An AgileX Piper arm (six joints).
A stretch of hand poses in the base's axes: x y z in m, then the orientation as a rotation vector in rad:
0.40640 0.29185 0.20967 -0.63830 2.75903 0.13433
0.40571 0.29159 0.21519 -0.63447 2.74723 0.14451
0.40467 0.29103 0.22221 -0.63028 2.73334 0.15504
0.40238 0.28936 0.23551 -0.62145 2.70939 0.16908
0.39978 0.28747 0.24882 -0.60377 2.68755 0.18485
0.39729 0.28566 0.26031 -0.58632 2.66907 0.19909
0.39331 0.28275 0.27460 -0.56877 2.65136 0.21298
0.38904 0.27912 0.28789 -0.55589 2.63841 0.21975
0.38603 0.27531 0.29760 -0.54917 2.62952 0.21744
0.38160 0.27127 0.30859 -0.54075 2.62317 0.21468
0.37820 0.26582 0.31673 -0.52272 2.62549 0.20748
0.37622 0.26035 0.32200 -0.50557 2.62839 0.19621
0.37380 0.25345 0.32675 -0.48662 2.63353 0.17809
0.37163 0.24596 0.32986 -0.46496 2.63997 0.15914
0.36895 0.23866 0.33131 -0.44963 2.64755 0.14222
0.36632 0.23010 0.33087 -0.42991 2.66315 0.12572
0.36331 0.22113 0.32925 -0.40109 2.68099 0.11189
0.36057 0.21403 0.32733 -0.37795 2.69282 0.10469
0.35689 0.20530 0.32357 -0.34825 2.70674 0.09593
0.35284 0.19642 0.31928 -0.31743 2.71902 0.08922
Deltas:
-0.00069 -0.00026 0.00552 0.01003 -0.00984 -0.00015
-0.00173 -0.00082 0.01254 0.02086 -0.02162 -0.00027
-0.00402 -0.00249 0.02584 0.03717 -0.04292 -0.00202
-0.00662 -0.00438 0.03915 0.05563 -0.06312 -0.00997
-0.00911 -0.00619 0.05064 0.07235 -0.08025 -0.01839
-0.01309 -0.00910 0.06493 0.08876 -0.09658 -0.02709
-0.01736 -0.01273 0.07822 0.09853 -0.10921 -0.03393
-0.02037 -0.01654 0.08793 0.10021 -0.11915 -0.03794
-0.02480 -0.02058 0.09892 0.10121 -0.12701 -0.04351
-0.02820 -0.02603 0.10706 0.09851 -0.12892 -0.05738
-0.03018 -0.03150 0.11233 0.09272 -0.13095 -0.07116
-0.03260 -0.03840 0.11708 0.08193 -0.13244 -0.08723
-0.03477 -0.04589 0.12019 0.07061 -0.13295 -0.10543
-0.03745 -0.05319 0.12164 0.05942 -0.13097 -0.11898
-0.04008 -0.06175 0.12120 0.04724 -0.12147 -0.13624
-0.04309 -0.07072 0.11958 0.03765 -0.10991 -0.15969
-0.04583 -0.07782 0.11766 0.03317 -0.10201 -0.17776
-0.04951 -0.08655 0.11390 0.02799 -0.09269 -0.20069
-0.05356 -0.09543 0.10961 0.02468 -0.08432 -0.22395

